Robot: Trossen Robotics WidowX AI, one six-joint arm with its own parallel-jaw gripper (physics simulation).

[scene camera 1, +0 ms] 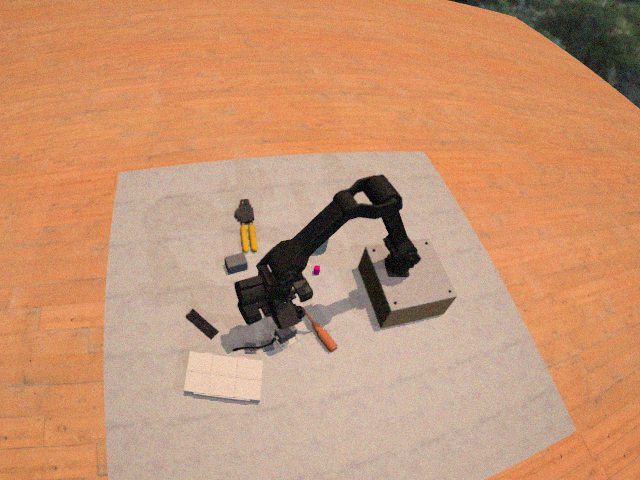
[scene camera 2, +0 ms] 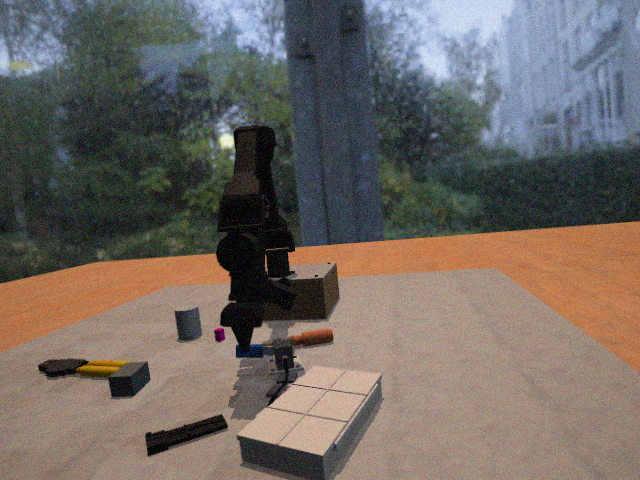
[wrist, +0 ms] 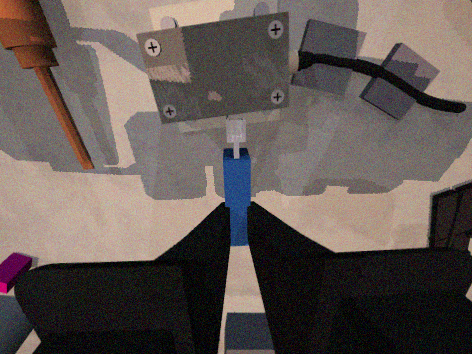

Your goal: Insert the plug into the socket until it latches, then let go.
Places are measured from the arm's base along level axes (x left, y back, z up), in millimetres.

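Pixels of known places: gripper, fingertip midpoint: [scene camera 2: 245, 350] [wrist: 237, 209]; arm's base, link origin: [scene camera 1: 396, 267] [scene camera 2: 279, 275].
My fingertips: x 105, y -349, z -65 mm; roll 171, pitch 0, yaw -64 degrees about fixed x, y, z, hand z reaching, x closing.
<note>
Ahead of a thing's pixels: the offset from my fingertips to its middle. "spot": to the spot under its first point.
The plug {dx +15, dy +8, dz -3 mm} [scene camera 2: 254, 351] [wrist: 237, 177] has a long blue body and a small clear head at its front. The socket {dx +57, dy +31, dz -17 mm} [scene camera 1: 285, 334] [scene camera 2: 283, 355] [wrist: 225, 72] is a dark grey box with four corner screws and a black cable {spot: dx +92, dy -44, dz -33 mm} [wrist: 382, 73] from its side. My gripper [scene camera 2: 245, 348] [wrist: 237, 209] is shut on the plug's blue body, which points at the socket's near face. In the wrist view the clear head meets the box's near edge, while the blue body stands a short gap back. The opening is hidden under the box's edge, so the depth and latch cannot be told.
An orange screwdriver {dx +38, dy +124, dz -26 mm} [scene camera 1: 324, 338] [scene camera 2: 315, 337] [wrist: 31, 35] lies beside the socket. A tiled white block {dx +187, dy -127, dz -22 mm} [scene camera 1: 223, 376] [scene camera 2: 305, 400] and a black bar {dx +27, dy -193, dz -31 mm} [scene camera 1: 201, 323] [scene camera 2: 186, 433] lie nearby. A magenta cube {dx -158, dy +136, dz -27 mm} [scene camera 1: 316, 269] [scene camera 2: 219, 334], grey cylinder {dx -254, dy +148, dz -4 mm} [scene camera 2: 188, 323], dark block {dx -173, dy -103, dz -22 mm} [scene camera 1: 236, 263] and pliers {spot: dx -281, dy -65, dz -25 mm} [scene camera 1: 248, 236] stand or lie farther off.
</note>
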